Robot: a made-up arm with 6 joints. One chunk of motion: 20 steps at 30 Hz.
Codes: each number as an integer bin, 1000 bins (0 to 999) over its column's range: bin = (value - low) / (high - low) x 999, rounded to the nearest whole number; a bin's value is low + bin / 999 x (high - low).
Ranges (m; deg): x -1.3..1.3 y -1.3..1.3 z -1.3..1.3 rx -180..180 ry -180..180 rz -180..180
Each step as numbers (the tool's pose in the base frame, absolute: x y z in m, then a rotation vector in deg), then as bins.
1 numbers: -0.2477 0.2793 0.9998 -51.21 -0.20 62.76
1 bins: 404 607 884 357 499 674
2 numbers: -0.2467 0.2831 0.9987 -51.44 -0.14 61.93
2 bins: 405 608 883 357 499 671
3 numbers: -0.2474 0.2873 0.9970 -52.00 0.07 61.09
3 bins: 404 610 883 355 500 669
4 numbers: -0.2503 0.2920 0.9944 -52.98 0.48 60.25
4 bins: 403 612 882 352 501 667
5 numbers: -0.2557 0.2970 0.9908 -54.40 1.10 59.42
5 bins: 401 614 880 349 503 664
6 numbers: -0.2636 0.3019 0.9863 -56.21 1.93 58.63
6 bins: 398 615 878 344 505 662
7 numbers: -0.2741 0.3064 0.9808 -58.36 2.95 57.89
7 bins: 394 617 876 338 508 660
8 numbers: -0.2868 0.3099 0.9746 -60.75 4.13 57.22
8 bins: 389 619 874 331 511 658
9 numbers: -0.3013 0.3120 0.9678 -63.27 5.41 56.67
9 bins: 384 619 871 324 515 657
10 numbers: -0.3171 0.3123 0.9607 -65.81 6.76 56.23
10 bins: 378 619 869 317 518 656
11 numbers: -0.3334 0.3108 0.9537 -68.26 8.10 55.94
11 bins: 371 619 866 310 522 655
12 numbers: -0.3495 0.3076 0.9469 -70.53 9.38 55.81
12 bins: 365 618 863 304 526 654
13 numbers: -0.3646 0.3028 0.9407 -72.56 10.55 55.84
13 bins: 359 616 861 298 529 654
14 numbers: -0.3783 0.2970 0.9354 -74.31 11.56 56.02
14 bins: 354 614 859 293 532 655
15 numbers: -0.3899 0.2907 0.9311 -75.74 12.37 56.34
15 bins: 350 611 857 289 534 656
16 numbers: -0.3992 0.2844 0.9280 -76.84 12.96 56.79
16 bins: 346 609 856 286 535 657
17 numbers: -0.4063 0.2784 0.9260 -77.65 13.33 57.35
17 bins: 343 606 855 284 536 659
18 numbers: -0.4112 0.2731 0.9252 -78.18 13.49 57.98
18 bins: 342 604 855 283 537 660
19 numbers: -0.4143 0.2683 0.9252 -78.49 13.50 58.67
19 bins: 340 603 855 282 537 662
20 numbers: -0.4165 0.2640 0.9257 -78.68 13.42 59.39
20 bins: 339 601 855 281 537 664
